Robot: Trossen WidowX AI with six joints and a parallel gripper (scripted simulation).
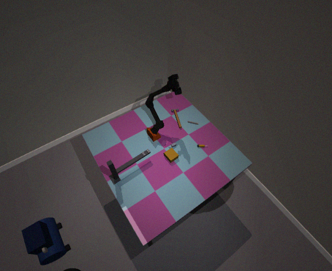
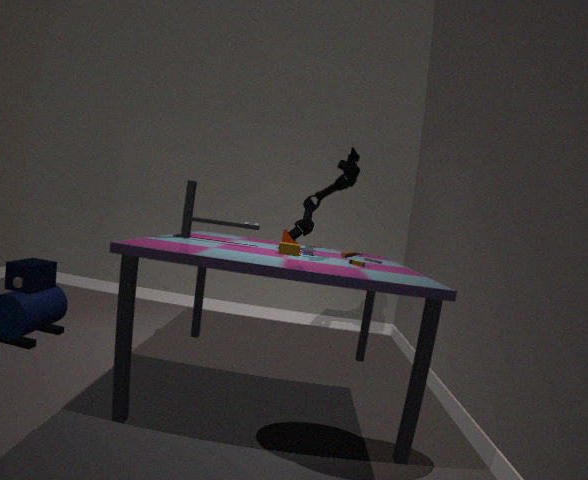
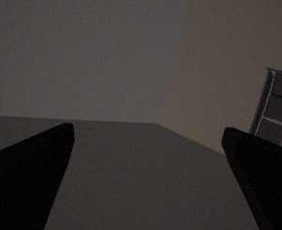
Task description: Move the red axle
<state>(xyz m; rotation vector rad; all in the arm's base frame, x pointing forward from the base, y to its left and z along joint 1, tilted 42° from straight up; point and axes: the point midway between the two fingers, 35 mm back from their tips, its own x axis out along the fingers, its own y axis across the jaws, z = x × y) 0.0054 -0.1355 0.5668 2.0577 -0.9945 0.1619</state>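
The yellow block lies 58 cm below my gripper tip, 33 cm ahead of it and 24 cm to the right of it. Also, from my gripper tip: screwdriver: 60 cm below, 38 cm ahead, 11 cm to the left; then grey rod: 60 cm below, 20 cm to the left, 8 cm ahead.
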